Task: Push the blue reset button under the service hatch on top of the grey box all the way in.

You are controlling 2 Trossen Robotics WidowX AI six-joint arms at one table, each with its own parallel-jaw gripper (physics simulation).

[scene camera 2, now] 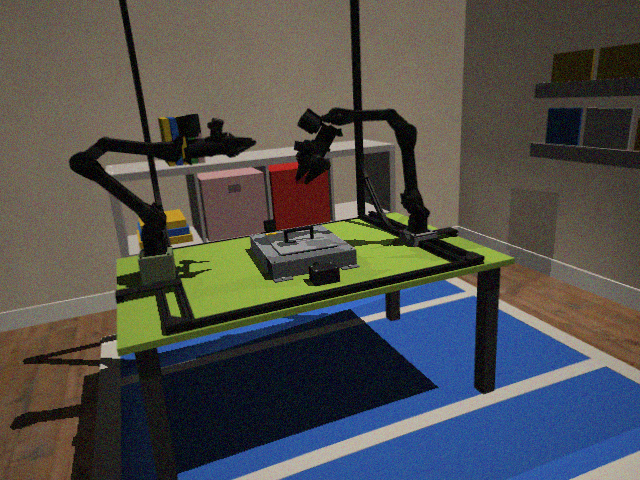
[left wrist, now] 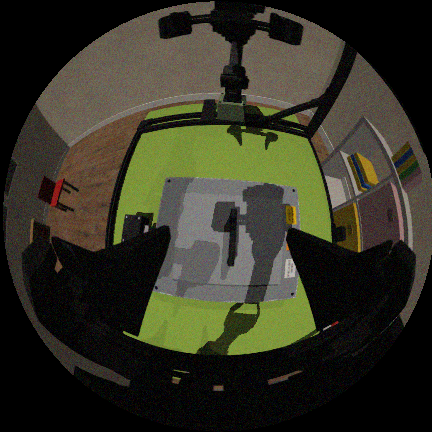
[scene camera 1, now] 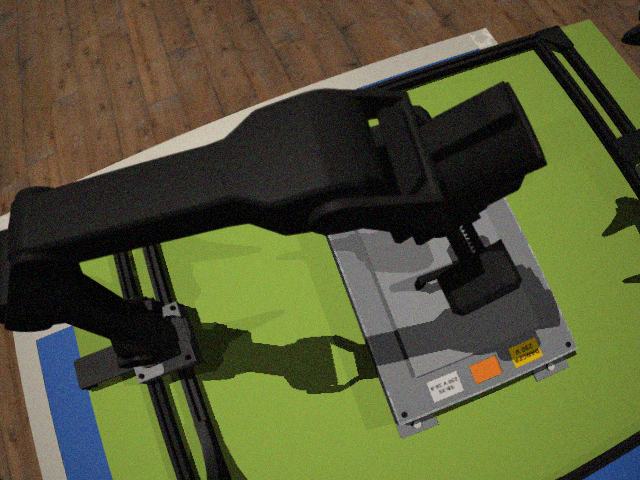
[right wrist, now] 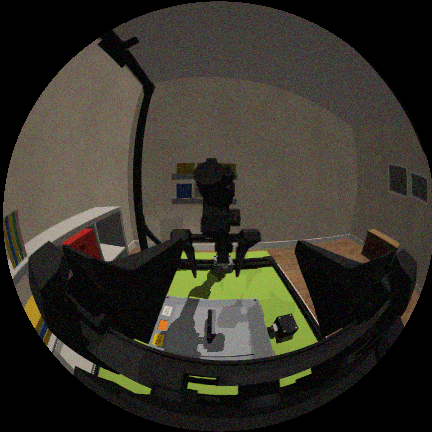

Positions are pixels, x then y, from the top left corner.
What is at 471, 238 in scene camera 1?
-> The left gripper.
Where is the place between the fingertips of the left gripper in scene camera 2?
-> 300, 182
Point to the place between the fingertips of the left gripper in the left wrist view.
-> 230, 233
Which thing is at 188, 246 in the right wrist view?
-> The left gripper.
